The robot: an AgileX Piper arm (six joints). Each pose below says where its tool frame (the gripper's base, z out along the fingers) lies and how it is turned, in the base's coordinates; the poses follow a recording.
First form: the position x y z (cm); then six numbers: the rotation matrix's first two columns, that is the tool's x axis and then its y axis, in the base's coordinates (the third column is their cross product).
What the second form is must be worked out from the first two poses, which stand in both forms.
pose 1, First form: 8.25 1.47 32.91 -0.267 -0.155 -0.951 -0.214 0.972 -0.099
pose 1, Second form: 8.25 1.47 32.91; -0.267 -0.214 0.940; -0.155 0.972 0.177; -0.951 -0.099 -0.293
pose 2, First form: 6.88 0.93 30.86 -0.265 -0.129 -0.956 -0.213 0.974 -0.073
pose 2, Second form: 6.88 0.93 30.86; -0.265 -0.213 0.941; -0.129 0.974 0.184; -0.956 -0.073 -0.286
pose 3, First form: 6.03 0.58 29.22 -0.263 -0.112 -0.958 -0.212 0.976 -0.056
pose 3, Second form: 6.03 0.58 29.22; -0.263 -0.212 0.941; -0.112 0.976 0.188; -0.958 -0.056 -0.280
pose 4, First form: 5.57 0.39 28.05 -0.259 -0.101 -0.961 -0.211 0.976 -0.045
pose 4, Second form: 5.57 0.39 28.05; -0.259 -0.211 0.942; -0.101 0.976 0.191; -0.961 -0.045 -0.274
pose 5, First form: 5.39 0.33 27.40 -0.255 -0.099 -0.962 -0.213 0.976 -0.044
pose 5, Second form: 5.39 0.33 27.40; -0.255 -0.213 0.943; -0.099 0.976 0.194; -0.962 -0.044 -0.270
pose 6, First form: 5.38 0.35 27.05 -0.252 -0.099 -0.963 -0.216 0.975 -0.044
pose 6, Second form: 5.38 0.35 27.05; -0.252 -0.216 0.943; -0.099 0.975 0.197; -0.963 -0.044 -0.267
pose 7, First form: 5.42 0.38 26.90 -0.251 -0.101 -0.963 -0.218 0.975 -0.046
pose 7, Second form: 5.42 0.38 26.90; -0.251 -0.218 0.944; -0.101 0.975 0.198; -0.963 -0.046 -0.267
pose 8, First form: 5.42 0.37 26.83 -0.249 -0.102 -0.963 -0.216 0.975 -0.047
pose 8, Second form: 5.42 0.37 26.83; -0.249 -0.216 0.944; -0.102 0.975 0.196; -0.963 -0.047 -0.265
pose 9, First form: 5.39 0.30 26.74 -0.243 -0.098 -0.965 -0.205 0.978 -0.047
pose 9, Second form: 5.39 0.30 26.74; -0.243 -0.205 0.948; -0.098 0.978 0.186; -0.965 -0.047 -0.258
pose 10, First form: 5.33 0.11 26.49 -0.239 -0.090 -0.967 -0.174 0.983 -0.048
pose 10, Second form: 5.33 0.11 26.49; -0.239 -0.174 0.955; -0.090 0.983 0.157; -0.967 -0.048 -0.251
